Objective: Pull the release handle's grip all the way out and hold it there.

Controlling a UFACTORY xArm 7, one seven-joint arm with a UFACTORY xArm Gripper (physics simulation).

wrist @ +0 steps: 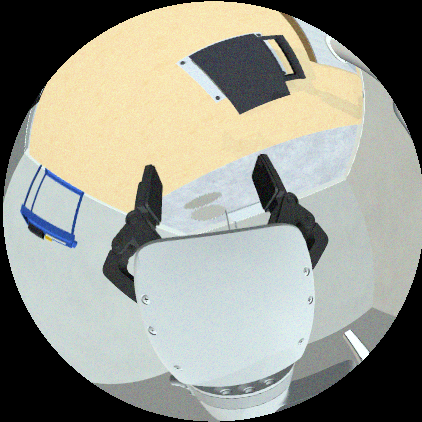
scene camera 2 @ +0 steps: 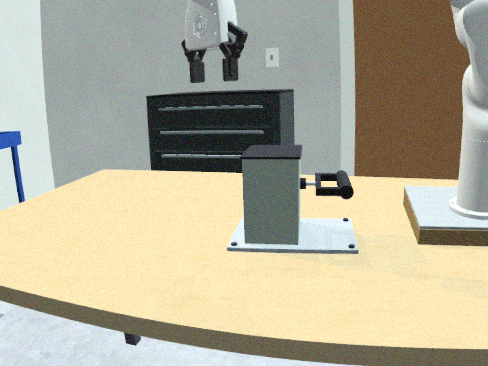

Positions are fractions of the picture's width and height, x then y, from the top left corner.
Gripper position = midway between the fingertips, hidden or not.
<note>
I see my gripper (scene camera 2: 0.44, 0.22), a grey-green box (scene camera 2: 0.56, 0.48) and a pale base plate (scene camera 2: 0.65, 0.65).
My gripper shows as well in the wrist view (wrist: 0.49, 0.40). The grey-green box is seen too in the wrist view (wrist: 0.57, 0.16). The pale base plate shows as well in the wrist view (wrist: 0.44, 0.15).
</note>
